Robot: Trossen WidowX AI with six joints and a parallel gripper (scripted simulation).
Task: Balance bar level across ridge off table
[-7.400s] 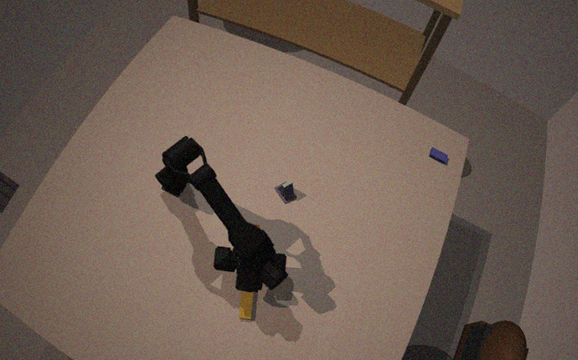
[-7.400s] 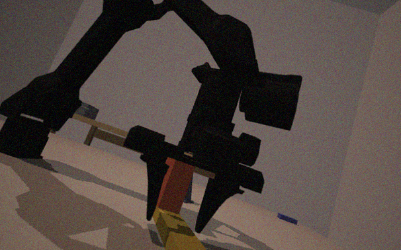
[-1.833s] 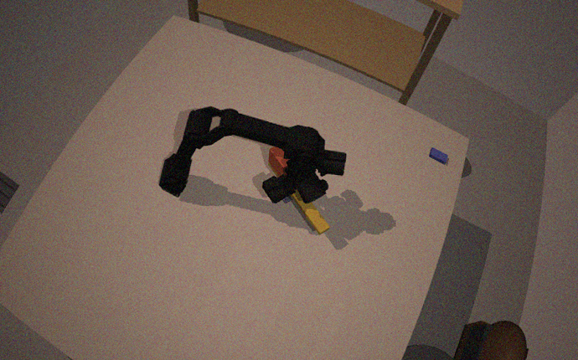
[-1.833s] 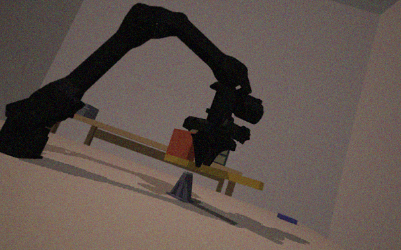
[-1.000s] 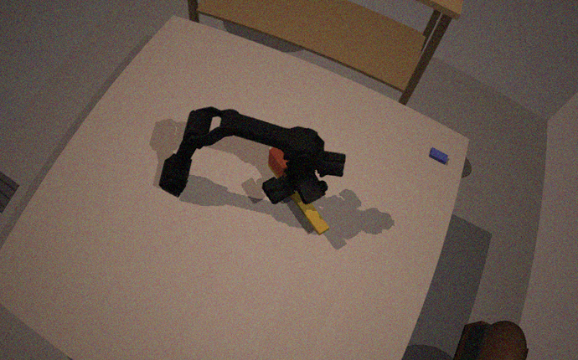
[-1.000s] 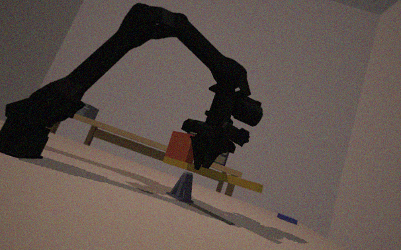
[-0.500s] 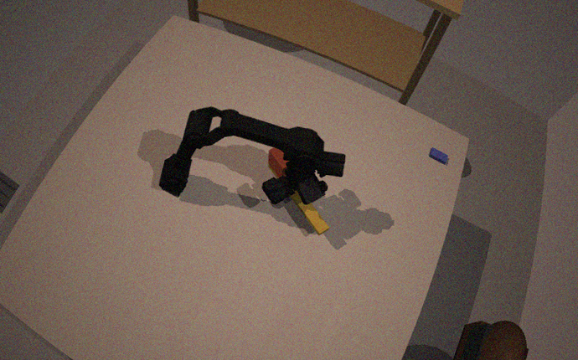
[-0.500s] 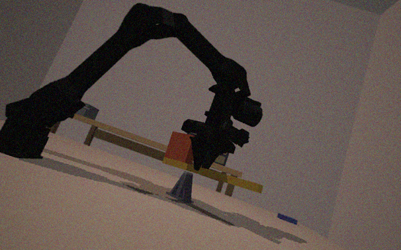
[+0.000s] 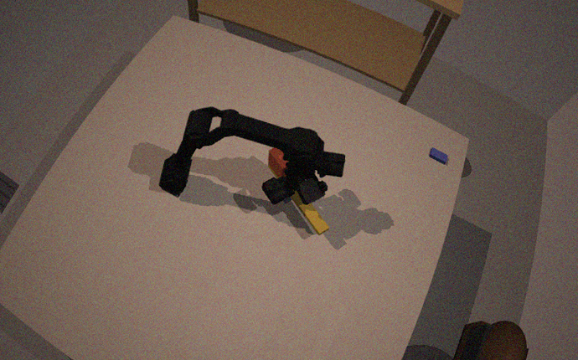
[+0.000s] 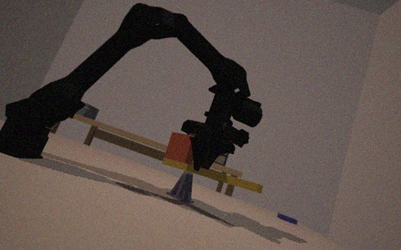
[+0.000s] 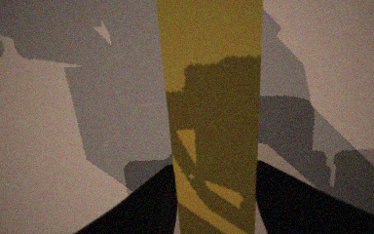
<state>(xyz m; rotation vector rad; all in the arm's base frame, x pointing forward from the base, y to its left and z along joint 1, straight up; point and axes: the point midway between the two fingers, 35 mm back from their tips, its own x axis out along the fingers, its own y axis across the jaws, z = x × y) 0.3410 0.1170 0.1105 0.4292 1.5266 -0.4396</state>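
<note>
Now: the small grey ridge 40 mm below my gripper tip, 30 mm behind it and 20 mm to the left of it. The rest, counted from my gripper tip: small blue block: 400 mm ahead, 380 mm to the left, 70 mm below.
</note>
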